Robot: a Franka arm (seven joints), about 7 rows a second.
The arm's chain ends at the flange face. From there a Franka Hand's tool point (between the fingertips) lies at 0.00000 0.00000 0.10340 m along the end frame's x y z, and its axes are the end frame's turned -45 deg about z.
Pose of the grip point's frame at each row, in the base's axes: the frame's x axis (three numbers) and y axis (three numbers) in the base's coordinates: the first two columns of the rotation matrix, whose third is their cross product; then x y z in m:
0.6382, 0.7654, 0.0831, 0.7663, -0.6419, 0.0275, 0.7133, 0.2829, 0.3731
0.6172, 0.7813, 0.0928, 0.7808, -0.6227, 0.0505, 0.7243, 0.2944, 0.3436
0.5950, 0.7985, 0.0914, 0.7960, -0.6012, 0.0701, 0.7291, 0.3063, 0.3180
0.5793, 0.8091, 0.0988, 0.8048, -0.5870, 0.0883, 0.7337, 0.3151, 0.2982
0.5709, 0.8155, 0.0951, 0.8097, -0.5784, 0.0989, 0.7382, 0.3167, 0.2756
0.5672, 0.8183, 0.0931, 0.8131, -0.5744, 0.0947, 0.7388, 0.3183, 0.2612
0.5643, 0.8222, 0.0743, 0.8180, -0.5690, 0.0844, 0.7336, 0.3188, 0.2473
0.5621, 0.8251, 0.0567, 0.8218, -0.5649, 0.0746, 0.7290, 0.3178, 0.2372
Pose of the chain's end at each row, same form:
0.9931, 0.0873, 0.0782, 0.0906, -0.9951, -0.0393, 0.7056, 0.2781, 0.4761
0.9885, 0.1121, 0.1013, 0.1157, -0.9928, -0.0299, 0.7142, 0.2901, 0.4464
0.9836, 0.1395, 0.1142, 0.1421, -0.9897, -0.0151, 0.7176, 0.3031, 0.4207
0.9787, 0.1570, 0.1323, 0.1595, -0.9872, -0.0074, 0.7203, 0.3122, 0.4007
0.9762, 0.1677, 0.1372, 0.1689, -0.9856, 0.0027, 0.7242, 0.3146, 0.3780
0.9760, 0.1725, 0.1328, 0.1739, -0.9848, 0.0011, 0.7253, 0.3160, 0.3637
0.9774, 0.1790, 0.1122, 0.1794, -0.9837, 0.0071, 0.7221, 0.3174, 0.3500
0.9786, 0.1840, 0.0928, 0.1836, -0.9829, 0.0127, 0.7193, 0.3173, 0.3401

